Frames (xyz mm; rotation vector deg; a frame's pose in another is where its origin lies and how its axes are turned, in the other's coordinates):
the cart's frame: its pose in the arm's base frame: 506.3 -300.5 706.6 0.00 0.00 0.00
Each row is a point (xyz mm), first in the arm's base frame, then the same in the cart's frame.
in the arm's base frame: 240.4 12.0 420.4
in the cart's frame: -265.9 312.5 -286.2
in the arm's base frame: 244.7 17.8 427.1
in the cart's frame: -261.6 318.3 -279.5
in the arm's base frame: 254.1 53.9 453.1
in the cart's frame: -252.2 354.4 -253.5
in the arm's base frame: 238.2 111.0 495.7
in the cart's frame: -268.1 411.5 -210.9
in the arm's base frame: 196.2 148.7 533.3
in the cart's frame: -310.1 449.2 -173.3
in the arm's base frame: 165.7 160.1 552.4
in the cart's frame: -340.6 460.6 -154.2
